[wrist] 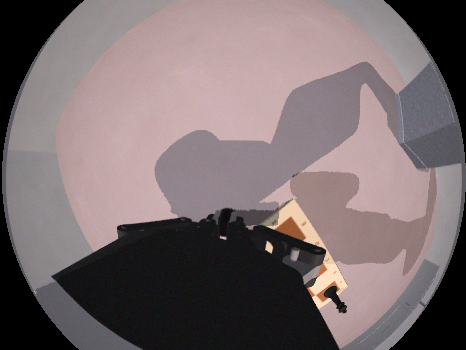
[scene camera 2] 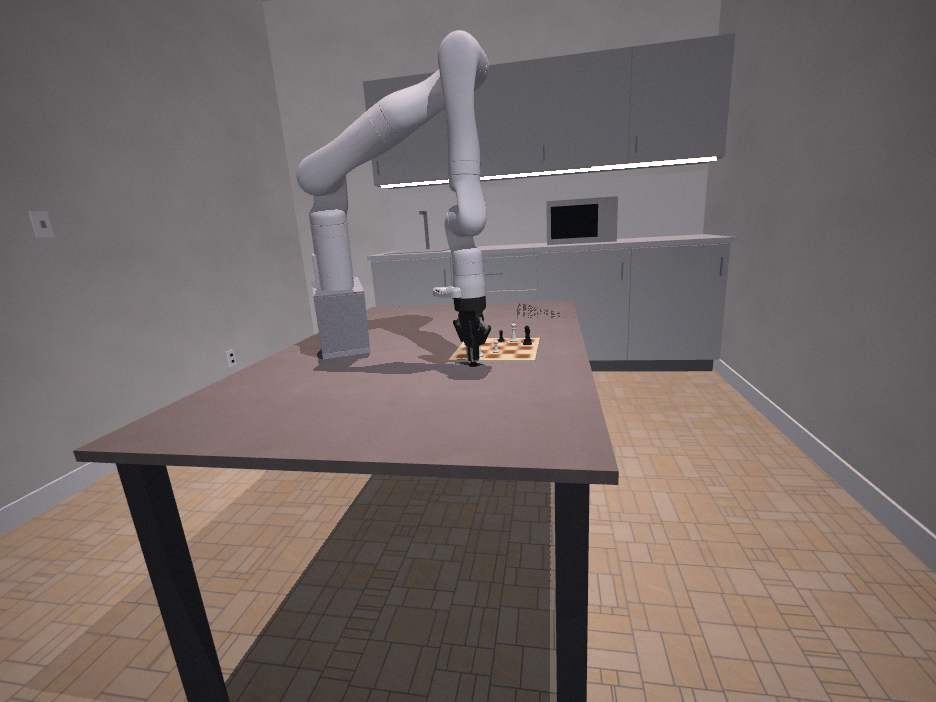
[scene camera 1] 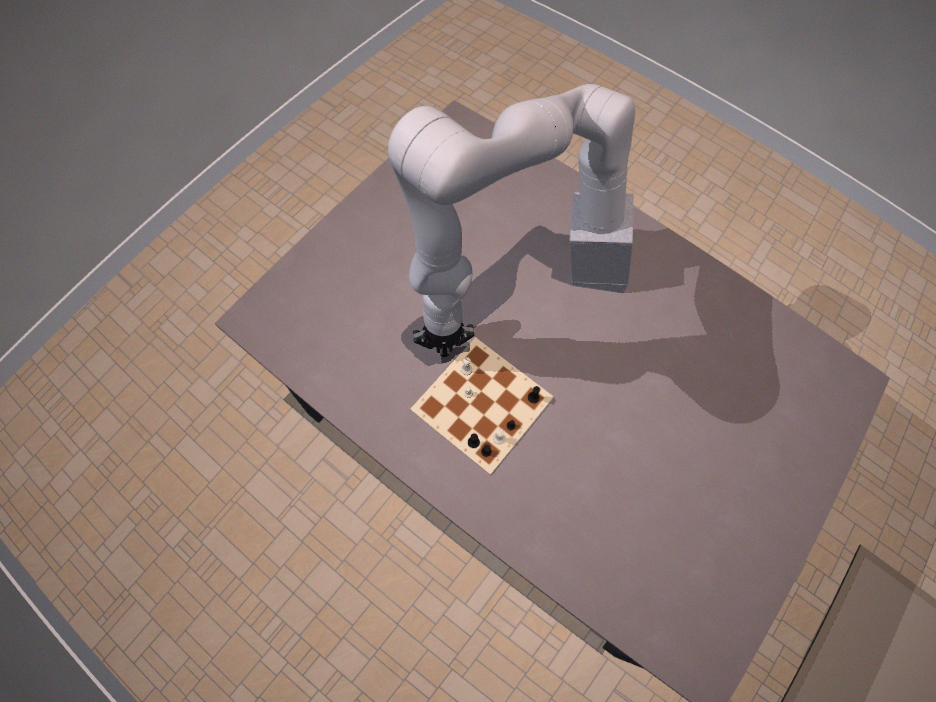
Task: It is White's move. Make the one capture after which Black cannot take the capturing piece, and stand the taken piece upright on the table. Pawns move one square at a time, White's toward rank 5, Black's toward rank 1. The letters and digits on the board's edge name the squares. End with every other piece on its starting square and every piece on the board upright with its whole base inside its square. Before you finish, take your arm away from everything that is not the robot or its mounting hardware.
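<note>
There is a chessboard [scene camera 1: 500, 391] here, which I also see at [wrist: 289, 219] in the wrist view, and the same chessboard [scene camera 2: 509, 351] is visible to me in scene camera 2. My gripper [scene camera 2: 473, 360] is visible too. I find the gripper [wrist: 226, 220] in the wrist view as well, and scene camera 1 shows me that gripper [scene camera 1: 444, 350] too.
</note>
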